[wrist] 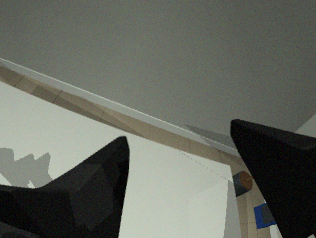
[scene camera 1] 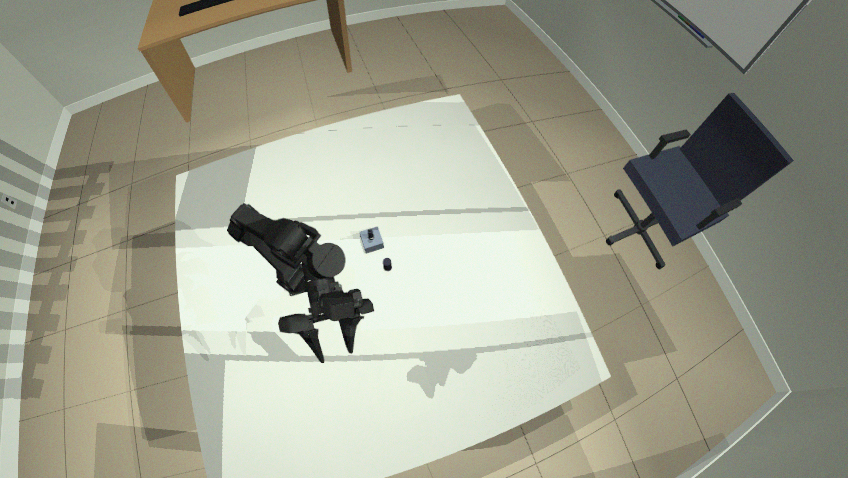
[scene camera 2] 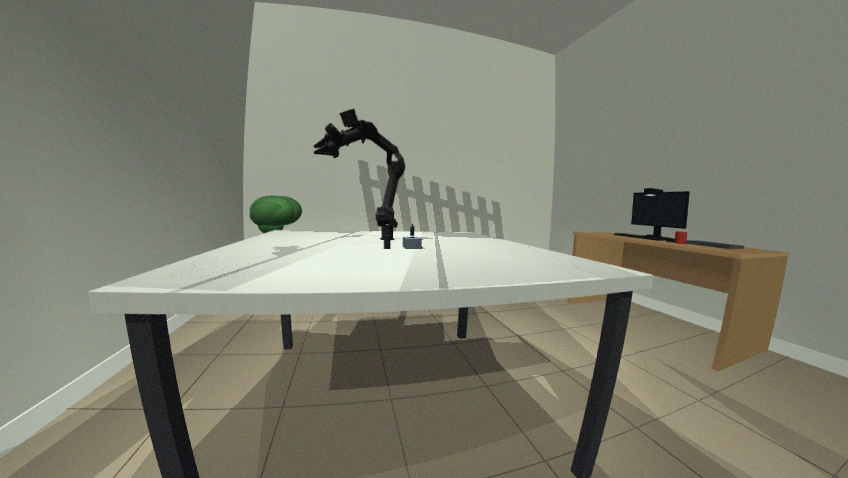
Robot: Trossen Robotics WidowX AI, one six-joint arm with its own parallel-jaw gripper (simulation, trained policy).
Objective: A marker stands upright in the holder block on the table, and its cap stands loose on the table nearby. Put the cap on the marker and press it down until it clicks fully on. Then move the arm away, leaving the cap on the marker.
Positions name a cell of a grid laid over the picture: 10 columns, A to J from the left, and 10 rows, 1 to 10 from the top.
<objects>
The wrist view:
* my gripper: F6
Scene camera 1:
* my gripper: D8
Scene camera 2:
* my gripper: D4
</objects>
